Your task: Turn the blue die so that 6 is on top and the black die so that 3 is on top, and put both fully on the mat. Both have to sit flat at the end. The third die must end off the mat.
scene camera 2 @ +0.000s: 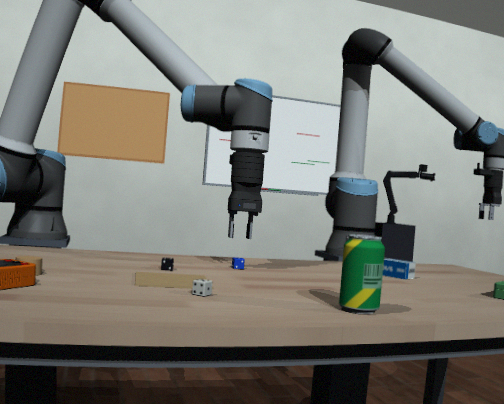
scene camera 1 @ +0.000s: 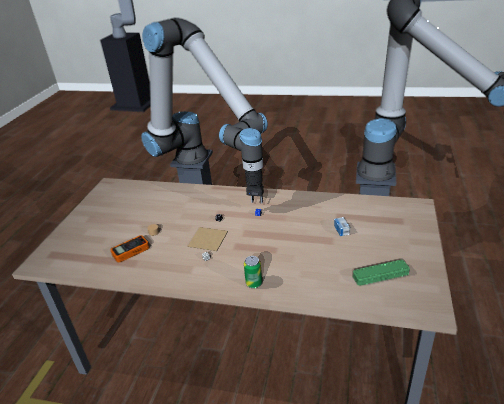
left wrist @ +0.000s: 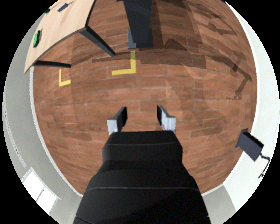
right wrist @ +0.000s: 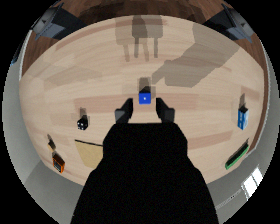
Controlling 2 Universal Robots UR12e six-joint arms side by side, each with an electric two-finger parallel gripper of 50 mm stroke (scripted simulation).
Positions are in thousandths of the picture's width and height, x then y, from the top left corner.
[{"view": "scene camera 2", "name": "my right gripper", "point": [475, 590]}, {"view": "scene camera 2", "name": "tan mat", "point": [293, 692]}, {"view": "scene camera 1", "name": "green block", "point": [739, 679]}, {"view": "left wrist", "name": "my left gripper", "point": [509, 502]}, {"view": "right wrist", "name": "my right gripper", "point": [516, 467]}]
